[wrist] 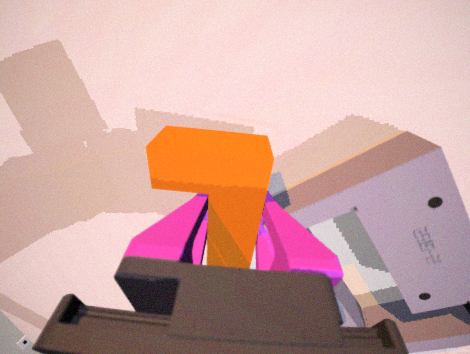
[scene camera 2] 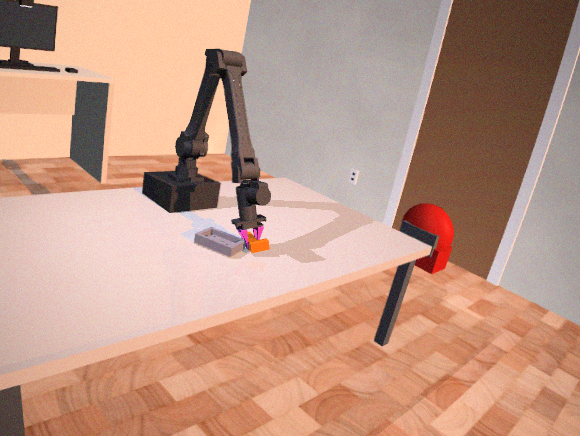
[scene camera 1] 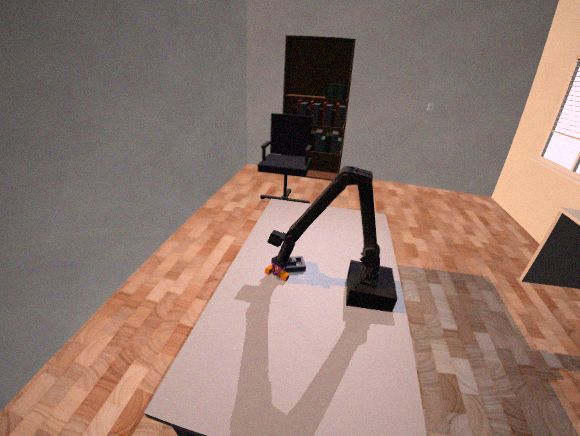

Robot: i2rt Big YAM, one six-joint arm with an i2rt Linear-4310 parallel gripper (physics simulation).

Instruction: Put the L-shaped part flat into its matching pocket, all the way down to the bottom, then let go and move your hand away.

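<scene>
The orange L-shaped part is between the magenta fingers of my gripper, which is shut on its long leg. The short leg lies across the top in the wrist view. The grey pocket block is beside the part, to the left in the scene camera 2 view and to the right in the wrist view. The part is outside the pocket. Its height above the table is hard to tell. The pocket's near end is partly hidden by the gripper in the wrist view.
The pale table carries the block and the arm's black base. An office chair stands beyond the table's far end. A red round object is past the table corner.
</scene>
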